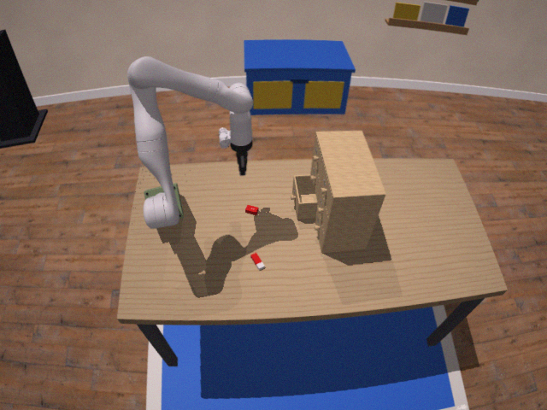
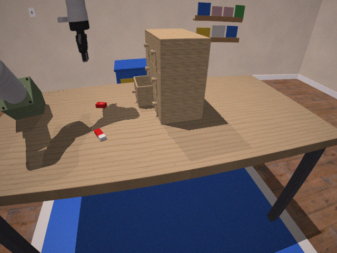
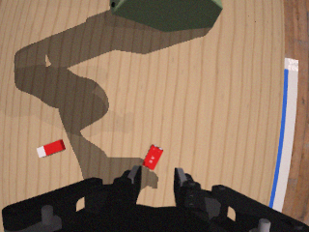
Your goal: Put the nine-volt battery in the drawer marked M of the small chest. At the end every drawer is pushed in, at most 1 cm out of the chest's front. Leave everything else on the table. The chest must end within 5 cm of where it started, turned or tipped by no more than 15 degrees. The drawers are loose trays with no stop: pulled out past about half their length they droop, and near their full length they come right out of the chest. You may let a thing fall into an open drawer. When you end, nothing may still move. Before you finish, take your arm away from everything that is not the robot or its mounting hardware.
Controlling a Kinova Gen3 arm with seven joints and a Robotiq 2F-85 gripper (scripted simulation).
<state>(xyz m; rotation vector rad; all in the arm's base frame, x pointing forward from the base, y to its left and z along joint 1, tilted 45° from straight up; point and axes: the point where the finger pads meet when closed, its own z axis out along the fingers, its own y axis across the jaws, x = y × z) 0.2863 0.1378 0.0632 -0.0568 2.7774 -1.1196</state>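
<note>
Right now the nine-volt battery is 23 cm below my hand, 2 cm ahead of it and 1 cm to the right of it. Round my hand: red-and-white object: 26 cm to the right, 23 cm below, 3 cm ahead.
</note>
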